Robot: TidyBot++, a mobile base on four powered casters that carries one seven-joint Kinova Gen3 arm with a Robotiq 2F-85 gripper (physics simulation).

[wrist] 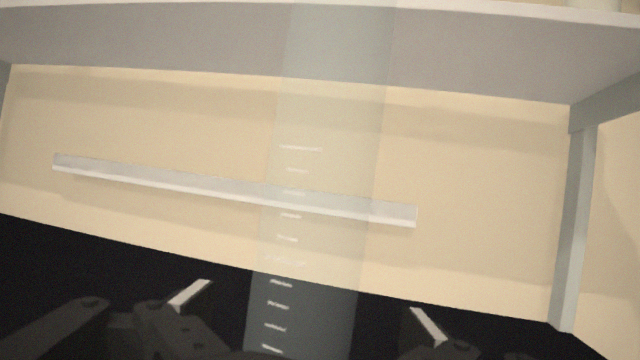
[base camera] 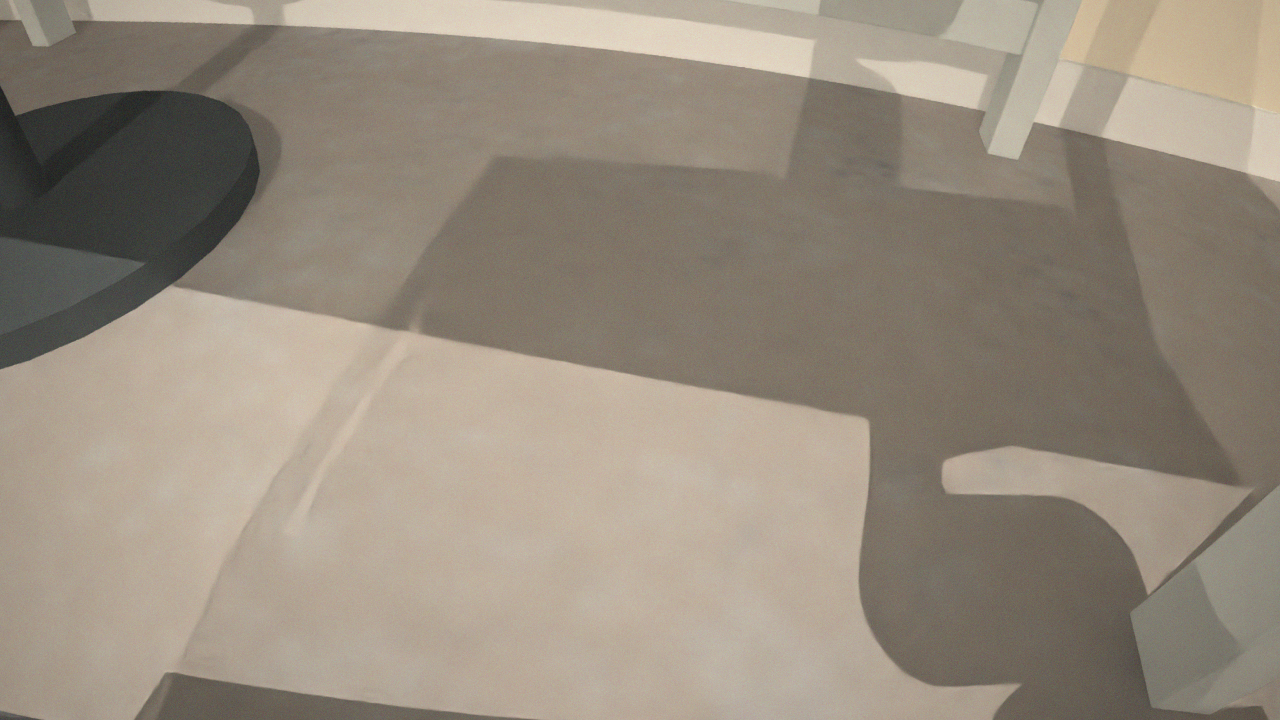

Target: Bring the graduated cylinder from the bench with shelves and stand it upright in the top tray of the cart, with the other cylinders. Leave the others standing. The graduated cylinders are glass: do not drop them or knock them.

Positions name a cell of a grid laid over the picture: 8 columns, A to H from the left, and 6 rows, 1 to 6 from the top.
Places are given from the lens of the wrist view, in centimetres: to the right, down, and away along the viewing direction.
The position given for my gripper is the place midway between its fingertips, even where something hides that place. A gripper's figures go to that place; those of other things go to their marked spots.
my gripper (wrist: D6): -1, 6, 15
clear glass graduated cylinder (wrist: D4): 0, 0, 11
bench with shelves (wrist: H2): 38, -17, 45
grey shelf (wrist: C4): -17, 2, 71
The marked spots on the bench with shelves and the clear glass graduated cylinder are 54 cm apart.
